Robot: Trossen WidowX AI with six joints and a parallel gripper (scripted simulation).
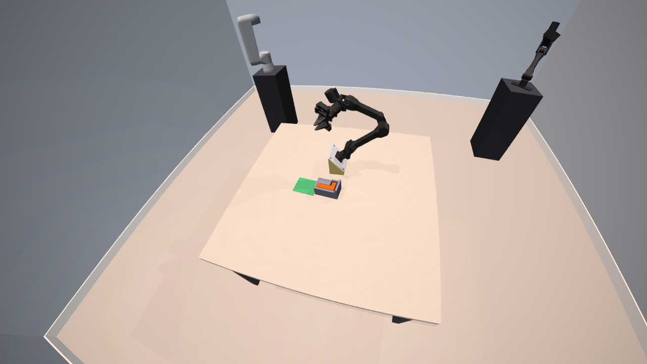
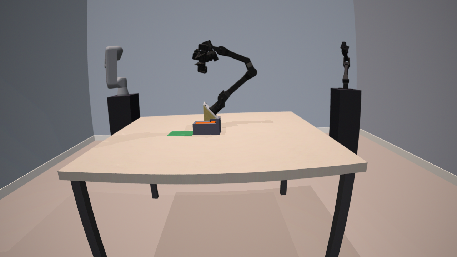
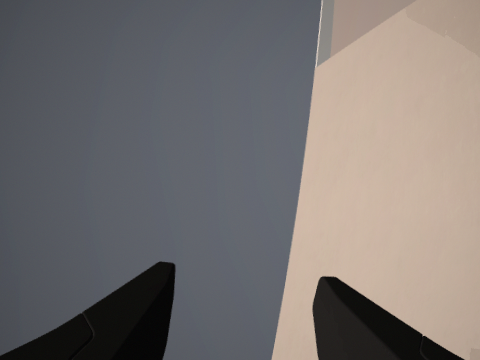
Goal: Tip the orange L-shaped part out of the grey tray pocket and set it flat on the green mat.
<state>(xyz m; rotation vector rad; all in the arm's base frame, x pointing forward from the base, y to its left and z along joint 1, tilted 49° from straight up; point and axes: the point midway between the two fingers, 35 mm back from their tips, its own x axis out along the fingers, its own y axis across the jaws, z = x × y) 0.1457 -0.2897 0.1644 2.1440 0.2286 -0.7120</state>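
The orange L-shaped part is 37 cm below my gripper tip, 9 cm ahead of it and 7 cm to the left of it. From my gripper tip the other things lie so: green mat (43 cm below, 9 cm to the right, 8 cm ahead).
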